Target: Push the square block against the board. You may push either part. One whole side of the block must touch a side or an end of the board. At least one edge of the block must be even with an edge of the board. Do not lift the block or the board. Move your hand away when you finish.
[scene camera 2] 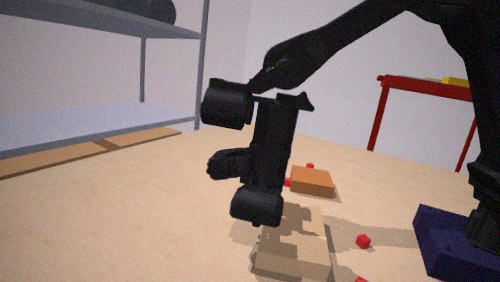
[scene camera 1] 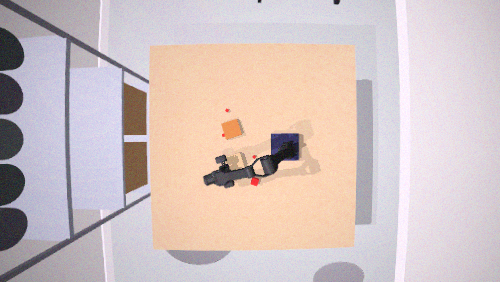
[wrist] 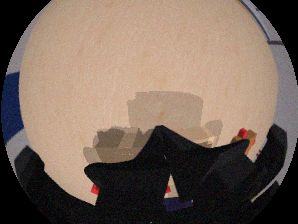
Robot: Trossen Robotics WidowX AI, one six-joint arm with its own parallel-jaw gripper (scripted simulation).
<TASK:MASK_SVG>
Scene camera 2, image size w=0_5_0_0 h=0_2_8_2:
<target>gripper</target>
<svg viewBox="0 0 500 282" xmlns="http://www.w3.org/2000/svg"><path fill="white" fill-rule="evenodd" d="M253 133L253 139L249 147L223 149L215 152L208 159L206 174L214 181L240 177L239 183L245 184L237 189L231 199L229 215L232 218L252 222L254 227L260 227L262 224L275 228L279 226L282 216L284 197L281 193L285 184L286 170L291 156L293 141L270 141L260 138Z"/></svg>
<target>orange square block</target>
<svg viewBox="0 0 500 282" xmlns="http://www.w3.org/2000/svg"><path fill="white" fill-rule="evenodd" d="M292 165L290 191L332 199L335 187L329 171Z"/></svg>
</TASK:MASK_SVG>
